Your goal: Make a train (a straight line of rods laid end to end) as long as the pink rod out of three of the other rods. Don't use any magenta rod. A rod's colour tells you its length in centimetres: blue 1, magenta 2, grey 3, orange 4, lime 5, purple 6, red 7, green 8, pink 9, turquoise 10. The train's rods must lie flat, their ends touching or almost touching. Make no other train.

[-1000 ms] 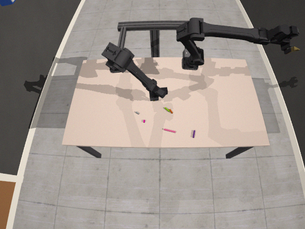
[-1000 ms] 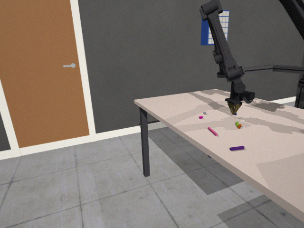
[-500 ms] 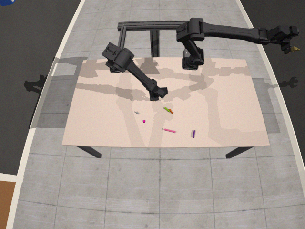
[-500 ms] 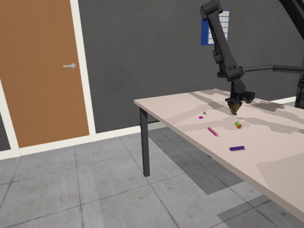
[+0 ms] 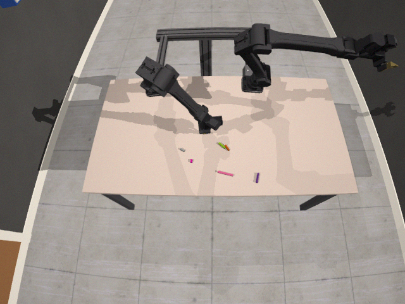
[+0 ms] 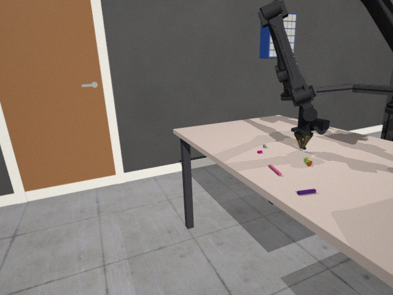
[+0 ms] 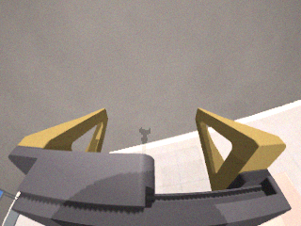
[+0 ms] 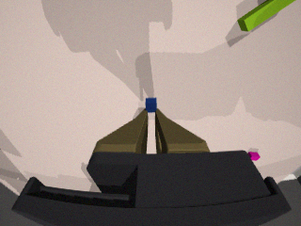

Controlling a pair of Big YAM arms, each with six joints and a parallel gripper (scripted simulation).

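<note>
My right hand is 14 cm to the left of the grey rod, 11 cm short of it and 2 cm above it. Round my right hand: blue rod: 1 cm to the left; then orange rod: 14 cm to the left, 10 cm ahead, 2 cm below; then lime rod: 11 cm to the left, 8 cm ahead, 2 cm below.
</note>
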